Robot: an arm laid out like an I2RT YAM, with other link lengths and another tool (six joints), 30 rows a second.
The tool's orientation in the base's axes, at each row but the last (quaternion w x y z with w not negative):
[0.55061 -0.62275 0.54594 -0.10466]
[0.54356 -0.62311 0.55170 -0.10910]
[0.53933 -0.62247 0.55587 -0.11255]
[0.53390 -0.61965 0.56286 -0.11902]
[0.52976 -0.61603 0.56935 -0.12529]
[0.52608 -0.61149 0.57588 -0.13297]
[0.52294 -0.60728 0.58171 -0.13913]
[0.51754 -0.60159 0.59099 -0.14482]
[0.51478 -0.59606 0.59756 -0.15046]
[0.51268 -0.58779 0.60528 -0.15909]
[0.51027 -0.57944 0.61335 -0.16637]
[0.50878 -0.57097 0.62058 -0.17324]
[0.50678 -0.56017 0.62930 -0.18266]
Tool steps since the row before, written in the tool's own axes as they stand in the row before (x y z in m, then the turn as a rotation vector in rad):
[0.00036 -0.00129 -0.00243 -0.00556 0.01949 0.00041]
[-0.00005 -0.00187 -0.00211 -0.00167 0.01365 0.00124]
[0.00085 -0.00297 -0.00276 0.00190 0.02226 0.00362]
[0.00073 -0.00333 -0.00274 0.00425 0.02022 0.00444]
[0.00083 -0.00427 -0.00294 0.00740 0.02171 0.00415]
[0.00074 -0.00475 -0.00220 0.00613 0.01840 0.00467]
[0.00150 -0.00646 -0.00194 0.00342 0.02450 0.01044]
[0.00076 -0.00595 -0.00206 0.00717 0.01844 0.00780]
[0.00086 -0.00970 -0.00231 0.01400 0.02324 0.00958]
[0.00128 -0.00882 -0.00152 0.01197 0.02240 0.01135]
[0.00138 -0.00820 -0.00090 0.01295 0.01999 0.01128]
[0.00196 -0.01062 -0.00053 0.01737 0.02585 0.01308]
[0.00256 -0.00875 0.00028 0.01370 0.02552 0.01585]
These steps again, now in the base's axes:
[-0.00091 -0.00194 0.00177 -0.01283 0.00860 -0.01313]
[-0.00051 -0.00151 0.00233 -0.00747 0.00476 -0.01059]
[-0.00004 -0.00279 0.00306 -0.00935 0.00488 -0.02003]
[0.00010 -0.00273 0.00342 -0.00677 0.00296 -0.01980]
[0.00047 -0.00309 0.00422 -0.00683 0.00049 -0.02228]
[0.00121 -0.00273 0.00436 -0.00495 0.00110 -0.01929]
[0.00254 -0.00364 0.00529 -0.00466 0.00751 -0.02536]
[0.00192 -0.00298 0.00526 -0.00236 0.00167 -0.02107]
[0.00378 -0.00412 0.00830 -0.00198 -0.00231 -0.02861]
[0.00389 -0.00402 0.00710 -0.00052 -0.00003 -0.02781]
[0.00396 -0.00380 0.00631 0.00091 -0.00158 -0.02629]
[0.00555 -0.00499 0.00783 0.00003 -0.00314 -0.03363]
[0.00515 -0.00486 0.00575 0.00202 0.00096 -0.03294]

